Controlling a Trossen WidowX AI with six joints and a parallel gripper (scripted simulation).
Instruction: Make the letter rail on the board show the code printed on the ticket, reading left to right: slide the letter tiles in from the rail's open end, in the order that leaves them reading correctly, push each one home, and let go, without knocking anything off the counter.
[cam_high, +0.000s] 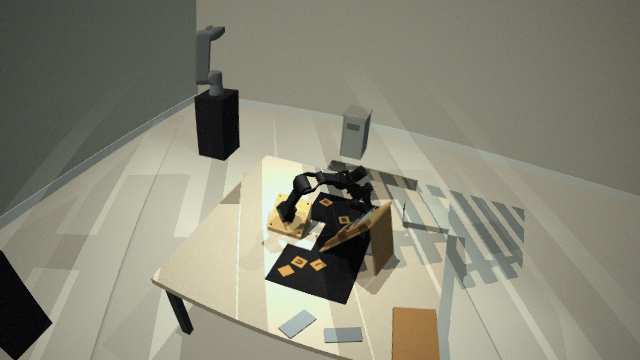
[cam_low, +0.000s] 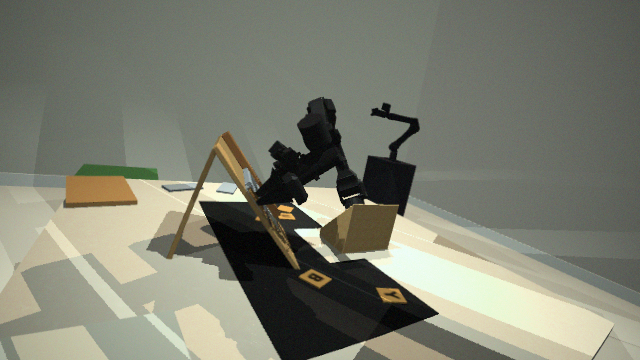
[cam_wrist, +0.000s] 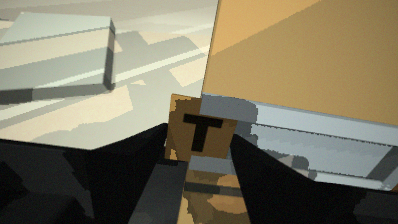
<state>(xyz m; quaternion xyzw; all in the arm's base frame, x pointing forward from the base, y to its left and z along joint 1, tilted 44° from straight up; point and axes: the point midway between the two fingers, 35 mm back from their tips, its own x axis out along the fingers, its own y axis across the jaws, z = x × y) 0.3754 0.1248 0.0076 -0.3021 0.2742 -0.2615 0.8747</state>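
Right now my gripper tip is 120 mm to the left of the white ticket, 100 mm past it and 80 mm above it. Also, from my gripper tip: letter tile marked t right at my gripper tip; then black mat 190 mm behind, 170 mm below, 80 mm to the right; then pale grey box 320 mm ahead, 280 mm to the left, 150 mm below.
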